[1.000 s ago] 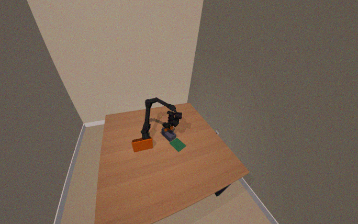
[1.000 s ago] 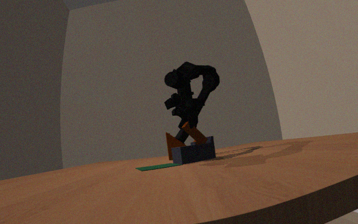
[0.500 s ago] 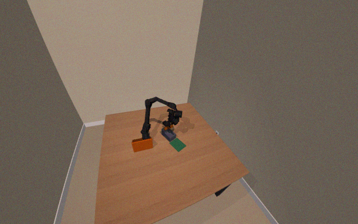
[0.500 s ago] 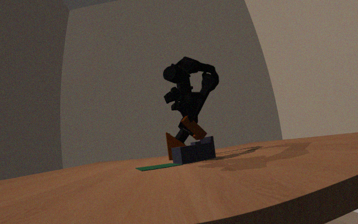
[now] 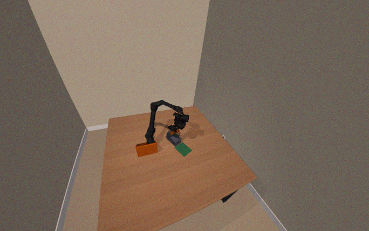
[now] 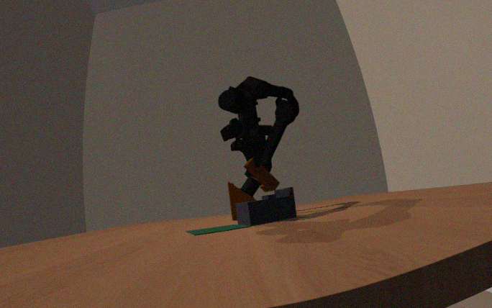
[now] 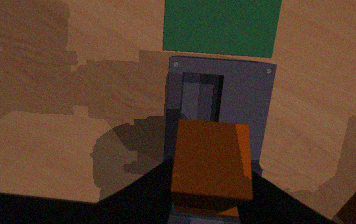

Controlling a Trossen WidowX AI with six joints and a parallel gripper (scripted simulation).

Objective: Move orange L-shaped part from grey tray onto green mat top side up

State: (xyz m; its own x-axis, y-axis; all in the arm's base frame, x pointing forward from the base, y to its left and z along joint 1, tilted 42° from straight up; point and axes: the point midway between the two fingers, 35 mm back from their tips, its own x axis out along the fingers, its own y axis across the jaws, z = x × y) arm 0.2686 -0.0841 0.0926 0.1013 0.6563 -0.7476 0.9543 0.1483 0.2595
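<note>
Right now the green mat is 17 cm below my gripper tip, 13 cm to the right of it and 2 cm ahead of it. Round my gripper tip: orange L-shaped part: 3 cm below, 2 cm to the left, 2 cm behind.
</note>
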